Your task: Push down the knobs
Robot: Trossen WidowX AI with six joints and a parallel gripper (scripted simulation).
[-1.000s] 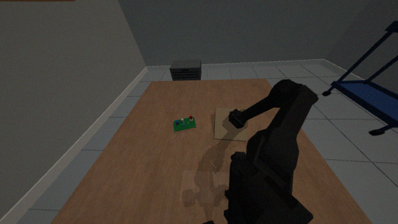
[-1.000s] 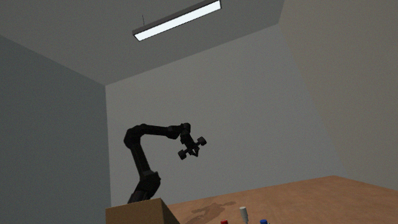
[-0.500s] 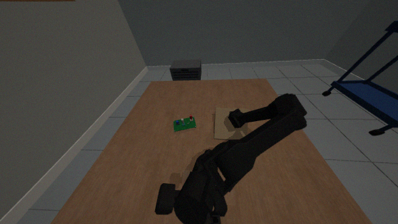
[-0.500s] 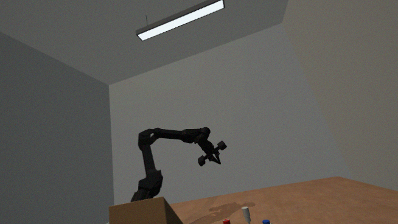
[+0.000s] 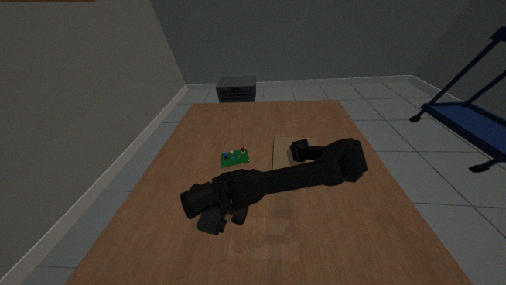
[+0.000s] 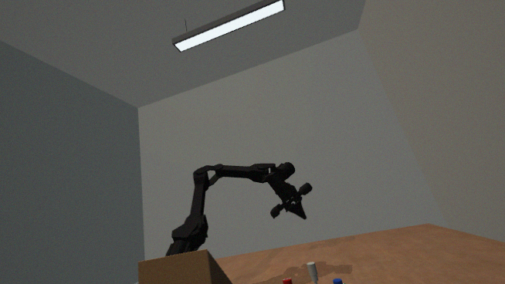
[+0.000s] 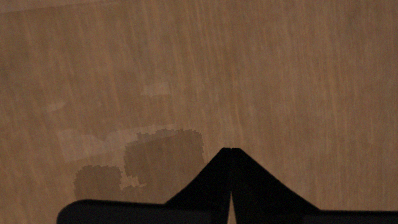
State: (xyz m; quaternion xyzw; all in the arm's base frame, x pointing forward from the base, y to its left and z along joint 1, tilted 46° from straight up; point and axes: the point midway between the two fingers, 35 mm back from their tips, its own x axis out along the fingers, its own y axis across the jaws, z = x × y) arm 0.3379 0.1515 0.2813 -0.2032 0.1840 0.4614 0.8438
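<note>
My gripper tip is now 7 cm past the red knob, 37 cm to the left of it and 8 cm above it.
</note>
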